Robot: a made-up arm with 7 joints.
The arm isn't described. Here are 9 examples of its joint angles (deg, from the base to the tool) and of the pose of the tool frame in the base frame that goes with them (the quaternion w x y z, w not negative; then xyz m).
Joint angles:
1: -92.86 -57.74 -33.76 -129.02 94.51 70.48 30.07
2: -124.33 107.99 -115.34 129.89 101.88 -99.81 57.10
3: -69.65 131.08 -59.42 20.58 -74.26 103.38 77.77
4: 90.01 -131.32 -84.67 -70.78 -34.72 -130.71 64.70
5: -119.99 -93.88 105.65 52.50 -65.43 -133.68 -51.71
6: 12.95 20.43 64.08 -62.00 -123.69 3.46 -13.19
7: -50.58 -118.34 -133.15 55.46 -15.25 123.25 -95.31
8: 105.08 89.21 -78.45 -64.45 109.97 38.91 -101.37
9: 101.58 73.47 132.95 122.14 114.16 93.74 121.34
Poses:
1: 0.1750 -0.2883 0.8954 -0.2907 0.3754 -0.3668 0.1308
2: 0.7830 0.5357 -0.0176 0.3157 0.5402 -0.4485 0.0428
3: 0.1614 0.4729 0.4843 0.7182 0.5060 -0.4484 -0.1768
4: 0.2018 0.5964 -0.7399 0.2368 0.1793 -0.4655 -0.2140
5: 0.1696 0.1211 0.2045 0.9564 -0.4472 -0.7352 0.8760
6: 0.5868 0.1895 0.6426 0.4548 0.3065 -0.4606 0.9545
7: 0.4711 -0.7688 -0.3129 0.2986 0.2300 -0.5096 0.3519
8: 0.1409 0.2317 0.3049 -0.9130 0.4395 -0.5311 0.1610
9: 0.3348 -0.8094 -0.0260 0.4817 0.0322 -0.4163 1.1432
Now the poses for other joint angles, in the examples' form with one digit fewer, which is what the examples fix.
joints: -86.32 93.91 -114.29 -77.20 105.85 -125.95 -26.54
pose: 0.292 -0.057 0.920 -0.255 0.335 -0.118 -0.337
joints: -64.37 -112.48 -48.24 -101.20 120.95 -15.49 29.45
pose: 0.213 -0.673 0.694 0.141 0.329 0.055 0.045
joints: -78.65 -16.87 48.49 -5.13 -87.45 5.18 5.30
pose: 0.712 -0.597 -0.059 0.364 -0.910 -0.317 0.416
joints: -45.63 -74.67 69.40 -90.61 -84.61 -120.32 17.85
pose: 0.997 -0.043 0.001 -0.071 0.187 -0.490 0.976
